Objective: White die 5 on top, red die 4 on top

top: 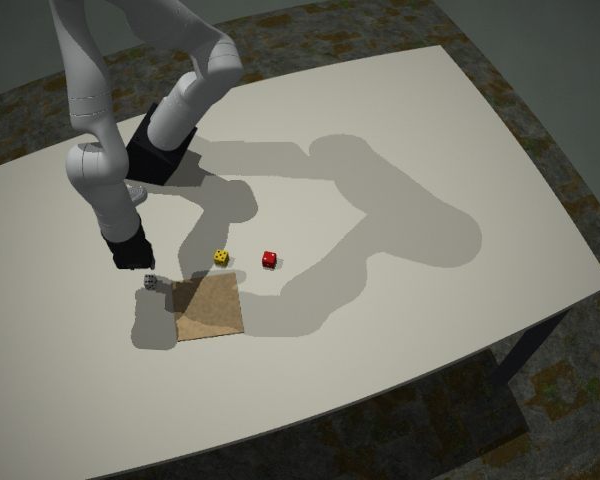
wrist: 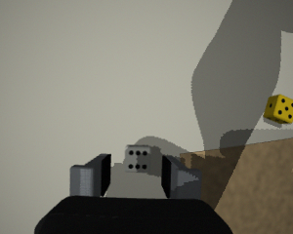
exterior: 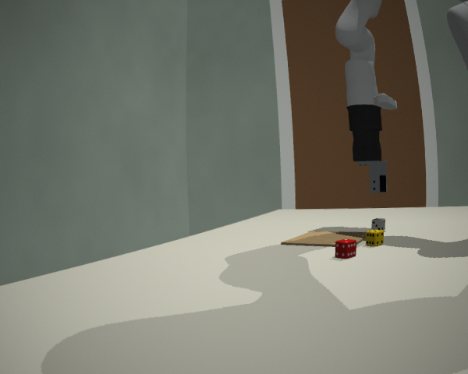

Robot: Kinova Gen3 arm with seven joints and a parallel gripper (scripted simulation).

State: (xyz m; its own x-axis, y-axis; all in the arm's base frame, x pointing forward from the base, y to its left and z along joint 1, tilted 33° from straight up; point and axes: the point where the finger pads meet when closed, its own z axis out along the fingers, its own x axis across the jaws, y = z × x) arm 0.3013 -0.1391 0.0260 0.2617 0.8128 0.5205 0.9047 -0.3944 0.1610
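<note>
The white die is 9 cm below my hand. Round my hand: red die: 26 cm to the left, 9 cm below, 3 cm ahead; brown mat: 10 cm to the left, 10 cm below, 9 cm ahead; yellow die: 16 cm to the left, 9 cm below, 1 cm behind.
</note>
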